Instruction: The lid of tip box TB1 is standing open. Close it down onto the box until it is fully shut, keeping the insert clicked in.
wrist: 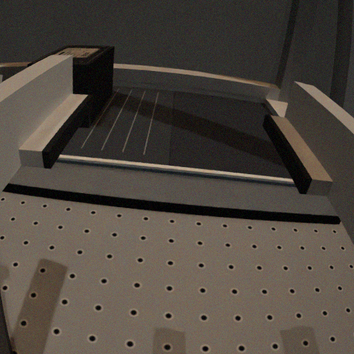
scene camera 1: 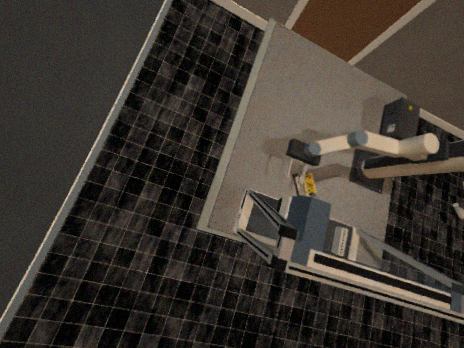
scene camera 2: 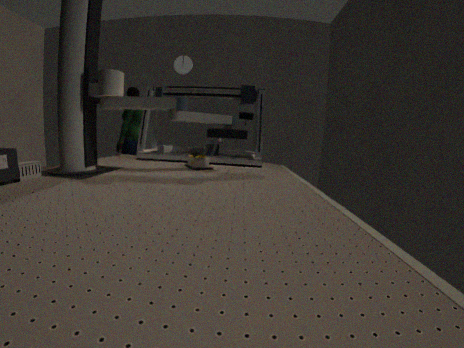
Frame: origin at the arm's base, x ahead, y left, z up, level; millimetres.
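Seen in the pictures: gripper, fingertip midpoint: (scene camera 1: 293, 181) (scene camera 2: 229, 140); arm's base, origin of the base link: (scene camera 1: 367, 168) (scene camera 2: 79, 173).
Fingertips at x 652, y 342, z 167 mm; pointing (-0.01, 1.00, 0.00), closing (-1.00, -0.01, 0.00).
Pixels of each thing's top centre, then the offset from my fingertips to it. "spot": a spot on its surface instead.
- Tip box TB1, middle of its top: (scene camera 2: 198, 155) (scene camera 1: 308, 184) dx -158, dy -42, dz -88 mm
- pale narrow strip, surface spot: (scene camera 1: 300, 185) spot: dx -94, dy -11, dz -73 mm
Tip box TB1 (scene camera 1: 310, 184) (scene camera 2: 198, 162) stands on the bench, its yellow insert visible from above in scene camera 1. A pale narrow strip (scene camera 1: 298, 185) along the insert's left side looks like the lid, standing open; its exact angle is too small to tell. The box does not show in the wrist view. My gripper (scene camera 1: 297, 171) (wrist: 181, 87) is shut at its narrow setting, with a wide gap between the fingers and nothing in it. It hangs above the bench beside the box, close to the lid side in scene camera 1; their exact distance is unclear.
A gantry machine (scene camera 1: 382, 280) (scene camera 2: 150, 156) stands just beyond the box. In the wrist view its dark deck (wrist: 215, 135) carries a black box (wrist: 93, 82). The arm's column (scene camera 2: 72, 100) rises at the left of scene camera 2. A person in green (scene camera 2: 131, 125) stands behind.
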